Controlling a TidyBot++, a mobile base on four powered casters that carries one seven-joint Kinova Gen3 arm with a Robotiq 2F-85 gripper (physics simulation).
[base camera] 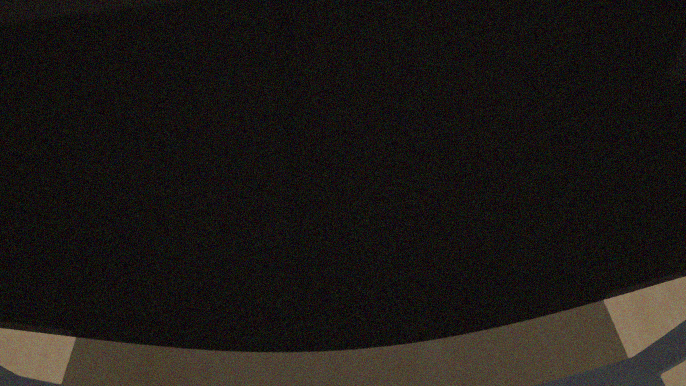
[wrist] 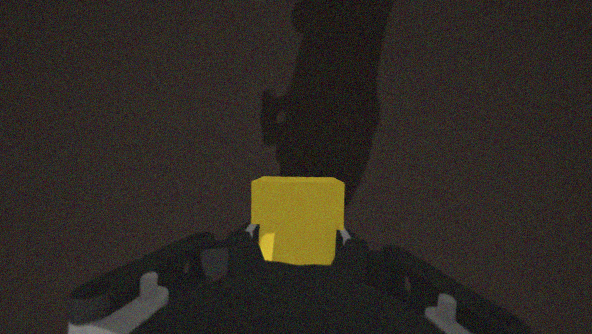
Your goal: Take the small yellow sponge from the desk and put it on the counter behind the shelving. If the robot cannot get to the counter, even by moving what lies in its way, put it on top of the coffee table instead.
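Places are measured from the arm's base along level axes (x ahead, y left, z up), in metres.
Pixels of known places: gripper, fingertip midpoint: (wrist: 297, 232).
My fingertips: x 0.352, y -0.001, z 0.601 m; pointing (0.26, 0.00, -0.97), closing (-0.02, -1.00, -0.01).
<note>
Ahead of a thing's pixels: the offset from my fingertips to its middle. "spot": to the spot under its first point. Level surfaces: height alone.
The small yellow sponge @(dx -0.008, dy +0.000, dz -0.002 m) (wrist: 298, 205) is in the lower middle of the wrist view. My gripper (wrist: 297, 232) is shut on it, with one finger pressed to each side. Behind the sponge a plain dark brown surface @(dz -0.088 m) (wrist: 150, 125) fills the wrist view; it looks like the counter's top. The arm's shadow falls across it and runs down to behind the sponge. How high the sponge is above the surface is hard to tell. The desk, the shelving and the coffee table cannot be made out.
In the base camera a very dark front @(spot: dx -0.169, dy -0.005, dz -0.733 m) (base camera: 340, 175), seemingly the counter's, stands close before the base and fills most of the view. Below its lower edge shows a strip of light wood floor @(dz -0.998 m) (base camera: 650, 312), shadowed in the middle. Parts of the blue-grey base show at the bottom corners.
</note>
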